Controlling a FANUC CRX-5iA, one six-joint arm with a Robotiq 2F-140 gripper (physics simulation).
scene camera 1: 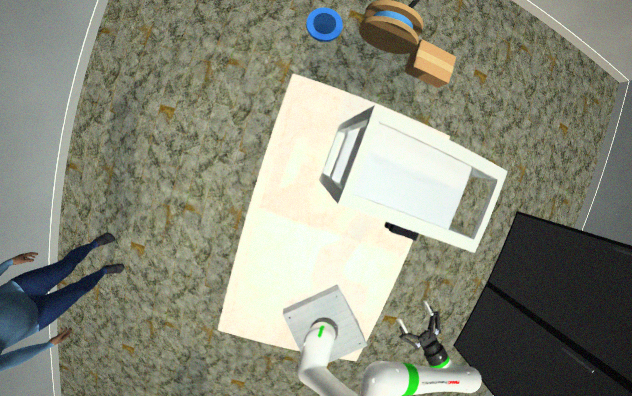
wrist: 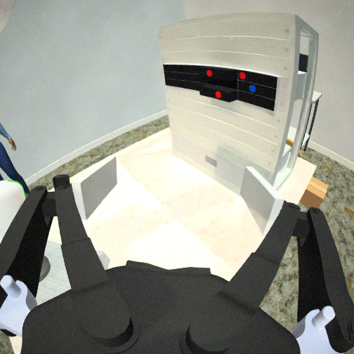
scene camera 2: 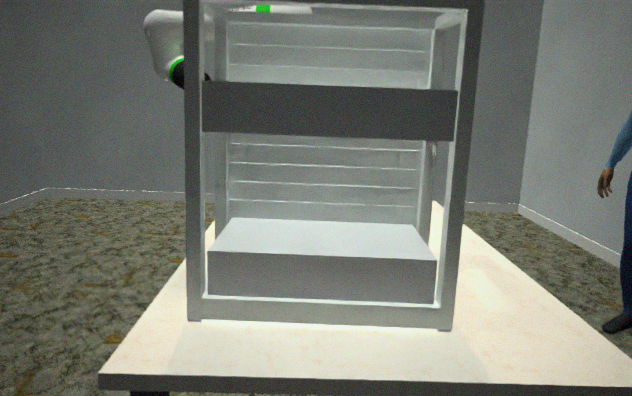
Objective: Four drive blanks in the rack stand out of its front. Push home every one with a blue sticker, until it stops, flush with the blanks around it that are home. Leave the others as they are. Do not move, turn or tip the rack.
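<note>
The pale rack [scene camera 1: 395, 214] [scene camera 2: 193, 200] [wrist: 215, 131] stands upright on the table. Its black drive blanks form a band across the front in the wrist view. A blue-stickered blank [wrist: 260, 92] is at the right; how far it stands out is hard to tell. A red-stickered blank [wrist: 225, 96] at the lower middle clearly stands out. Other red stickers are on an upper middle blank [wrist: 220, 75] and an upper right blank [wrist: 255, 79]. Protruding blanks [scene camera 1: 403, 231] show dark beside the rack from above. My gripper [scene camera 1: 414, 316] [wrist: 179, 174] is open and empty, apart from the rack's front.
The table [scene camera 1: 280, 250] [scene camera 2: 325, 352] carries the rack and the arm's base plate [scene camera 1: 345, 320]. A black surface [scene camera 1: 550, 285] lies right of the gripper. A cardboard box [scene camera 1: 434, 64] [wrist: 315, 192], a cable spool [scene camera 1: 387, 37] and a blue round container [scene camera 1: 311, 24] are beyond the table.
</note>
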